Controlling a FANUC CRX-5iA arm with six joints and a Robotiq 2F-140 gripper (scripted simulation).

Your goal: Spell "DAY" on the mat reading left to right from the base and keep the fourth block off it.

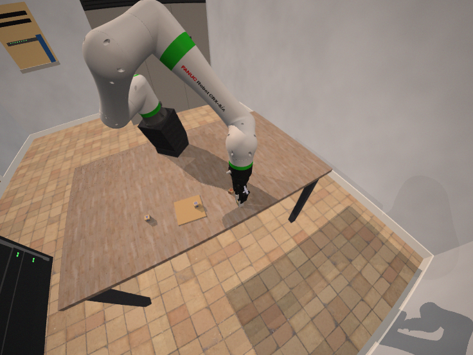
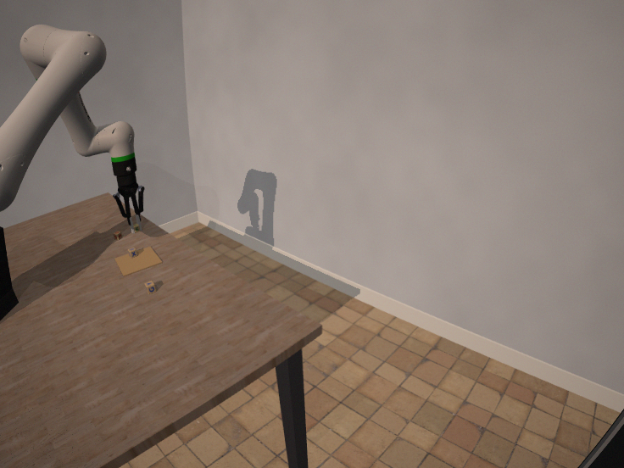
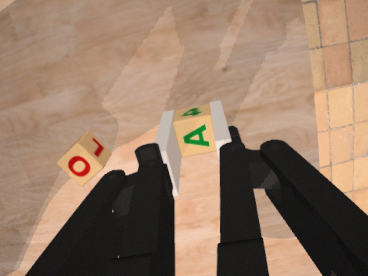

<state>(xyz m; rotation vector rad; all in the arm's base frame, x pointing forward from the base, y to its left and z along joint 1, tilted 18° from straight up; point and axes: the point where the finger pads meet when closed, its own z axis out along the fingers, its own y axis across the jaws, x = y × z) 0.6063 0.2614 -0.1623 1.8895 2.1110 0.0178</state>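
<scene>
Now: hand 25 cm to the left of the tan mat, 7 cm past it and 3 cm above it. The rest, counted from my hand: Y block 46 cm to the right, 9 cm behind, 2 cm below; O block 8 cm behind, 2 cm below, 1 cm to the right.
</scene>
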